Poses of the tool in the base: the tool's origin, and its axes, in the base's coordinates. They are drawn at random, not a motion.
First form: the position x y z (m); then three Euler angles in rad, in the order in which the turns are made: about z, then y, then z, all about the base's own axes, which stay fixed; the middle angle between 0 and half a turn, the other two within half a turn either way.
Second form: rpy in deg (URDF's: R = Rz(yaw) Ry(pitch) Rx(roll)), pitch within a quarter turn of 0, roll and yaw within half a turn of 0; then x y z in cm. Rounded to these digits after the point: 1 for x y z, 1 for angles.
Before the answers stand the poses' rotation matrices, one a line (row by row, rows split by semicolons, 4 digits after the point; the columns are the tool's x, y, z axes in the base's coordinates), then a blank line. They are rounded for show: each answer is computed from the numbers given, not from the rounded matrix.
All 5 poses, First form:
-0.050 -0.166 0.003 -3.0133 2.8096 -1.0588
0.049 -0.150 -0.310 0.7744 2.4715 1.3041
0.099 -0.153 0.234 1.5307 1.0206 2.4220
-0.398 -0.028 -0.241 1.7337 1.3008 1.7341
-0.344 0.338 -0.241 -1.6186 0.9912 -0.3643
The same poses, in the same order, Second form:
0.3478 -0.9239 0.1597; -0.8801 -0.3804 -0.2841; 0.3232 -0.0417 -0.9454
-0.8222 -0.5451 0.1637; -0.3562 0.7171 0.5991; -0.4440 0.4343 -0.7838
-0.6743 0.3665 -0.6411; -0.7377 -0.3745 0.5618; -0.0342 0.8517 0.5229
-0.9666 0.2028 -0.1567; -0.2031 -0.2333 0.9509; 0.1563 0.9510 0.2667
-0.3803 0.4941 0.7818; -0.9240 -0.2396 -0.2981; 0.0400 -0.8357 0.5477

-177.5 -18.9 -68.4 -5.0 -16.6 0.3
151.0 26.4 -156.6 4.9 -15.0 -31.0
58.5 2.0 -132.4 9.9 -15.3 23.4
74.3 -9.0 -168.1 -39.8 -2.8 -24.1
-56.8 -2.3 -112.4 -34.4 33.8 -24.1

